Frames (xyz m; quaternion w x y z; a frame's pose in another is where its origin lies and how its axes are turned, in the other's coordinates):
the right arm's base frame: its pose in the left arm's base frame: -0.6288 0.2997 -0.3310 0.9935 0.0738 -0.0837 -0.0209
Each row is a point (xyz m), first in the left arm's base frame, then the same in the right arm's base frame.
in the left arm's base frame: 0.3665 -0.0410 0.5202
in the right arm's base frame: 1.1378 -0.1798 0.7102
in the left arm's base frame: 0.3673 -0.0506 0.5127
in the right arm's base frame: 1.1379 -0.1904 0.7041
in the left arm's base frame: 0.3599 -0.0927 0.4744
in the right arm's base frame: 1.1266 -0.2380 0.6740
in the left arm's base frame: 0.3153 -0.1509 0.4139
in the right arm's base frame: 1.0759 -0.3059 0.6309
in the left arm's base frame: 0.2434 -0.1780 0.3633
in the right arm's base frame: 0.9983 -0.3424 0.5976
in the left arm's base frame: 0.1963 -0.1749 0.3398
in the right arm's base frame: 0.9479 -0.3442 0.5823
